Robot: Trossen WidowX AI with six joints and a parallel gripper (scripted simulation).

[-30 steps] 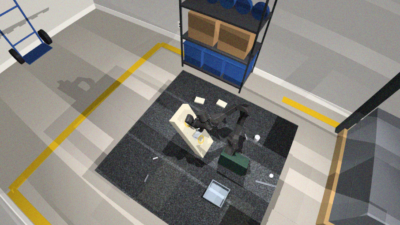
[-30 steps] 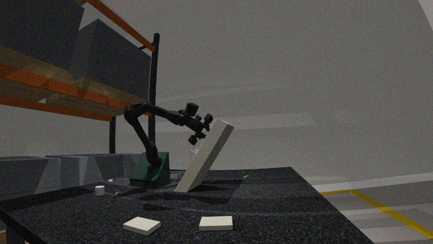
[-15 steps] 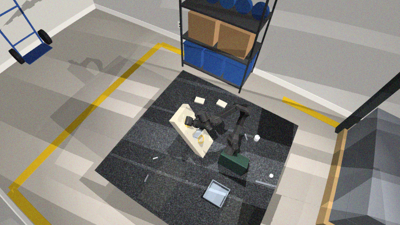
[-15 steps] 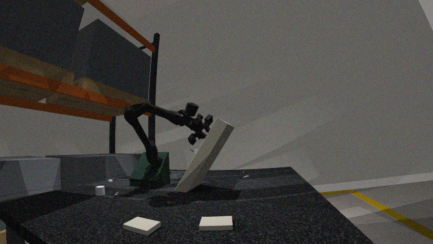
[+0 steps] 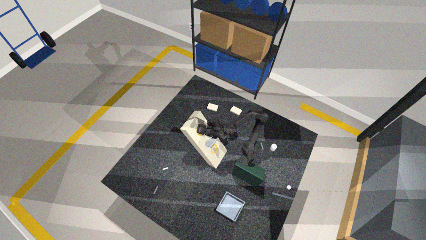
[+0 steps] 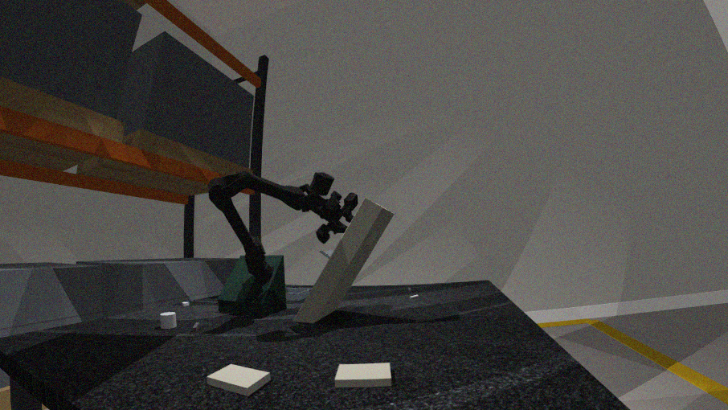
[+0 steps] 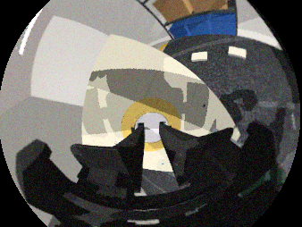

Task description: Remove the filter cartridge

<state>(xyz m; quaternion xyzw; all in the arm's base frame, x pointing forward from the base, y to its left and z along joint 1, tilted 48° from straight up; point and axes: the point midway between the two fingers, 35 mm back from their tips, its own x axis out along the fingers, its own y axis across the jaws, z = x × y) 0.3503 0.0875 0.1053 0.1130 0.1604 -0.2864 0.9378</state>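
My gripper tip is now 10 mm short of the round filter cartridge and 10 mm above it. Round my gripper tip: tray (420 mm behind, 310 mm to the left, 270 mm below).
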